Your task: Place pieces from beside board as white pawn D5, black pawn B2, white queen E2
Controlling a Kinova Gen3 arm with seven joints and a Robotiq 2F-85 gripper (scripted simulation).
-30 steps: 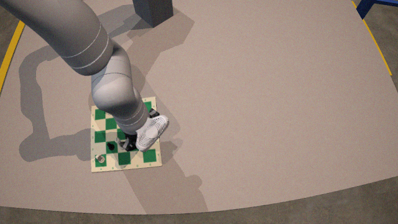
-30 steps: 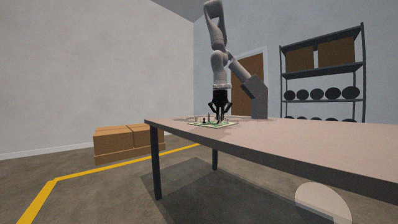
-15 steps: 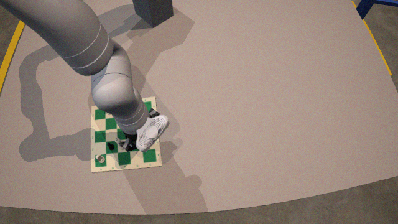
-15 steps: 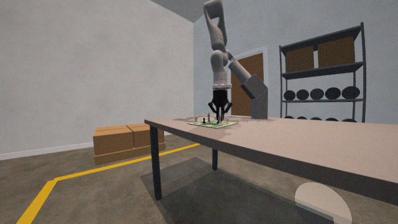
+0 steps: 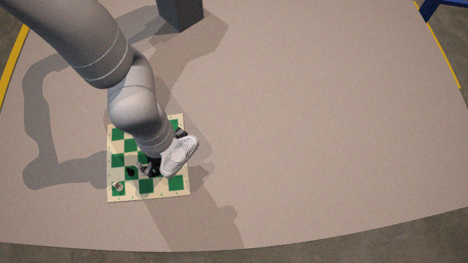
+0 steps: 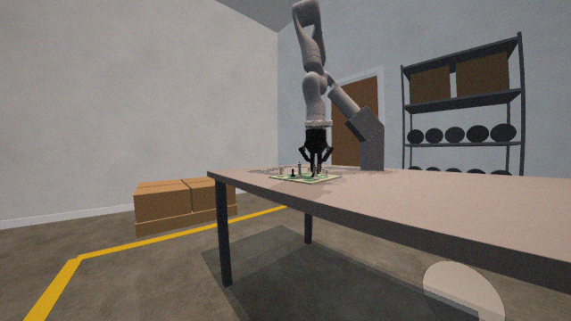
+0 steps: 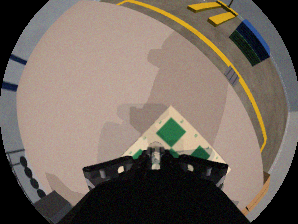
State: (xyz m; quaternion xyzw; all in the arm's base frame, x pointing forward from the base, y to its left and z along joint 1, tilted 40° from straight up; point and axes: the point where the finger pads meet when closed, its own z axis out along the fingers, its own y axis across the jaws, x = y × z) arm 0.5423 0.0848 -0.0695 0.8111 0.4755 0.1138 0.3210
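Now: the tall black piece 30 mm behind my hand, 40 mm to the right of it and 10 mm below it. Round my hand: black pawn (20 mm ahead, 110 mm to the right, 30 mm below); cream chessboard (30 mm behind, 80 mm to the right, 40 mm below).
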